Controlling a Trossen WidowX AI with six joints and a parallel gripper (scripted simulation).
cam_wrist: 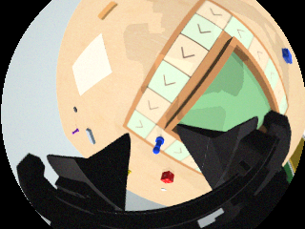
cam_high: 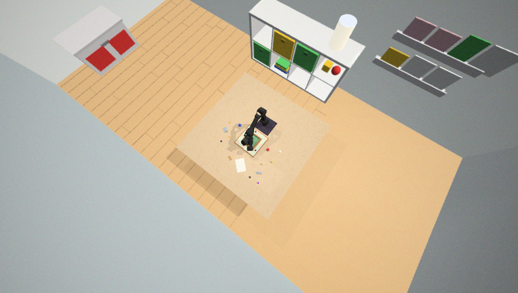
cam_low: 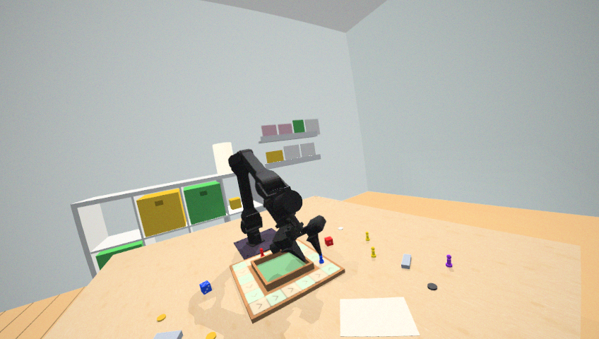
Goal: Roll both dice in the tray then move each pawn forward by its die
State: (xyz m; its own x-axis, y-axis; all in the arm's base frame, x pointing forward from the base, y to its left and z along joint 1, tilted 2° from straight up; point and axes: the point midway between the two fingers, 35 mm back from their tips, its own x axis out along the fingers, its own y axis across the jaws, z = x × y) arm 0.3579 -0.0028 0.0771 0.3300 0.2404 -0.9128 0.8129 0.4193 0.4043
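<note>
My gripper tip is now 2 cm past the blue pawn, 5 cm to the right of it and 3 cm above it. From my gripper tip the other things lie so: green tray 10 cm behind, 5 cm to the right, 5 cm below; white sheet 21 cm ahead, 3 cm to the right, 6 cm below; red pawn 22 cm behind, 5 cm to the right, 3 cm below.
</note>
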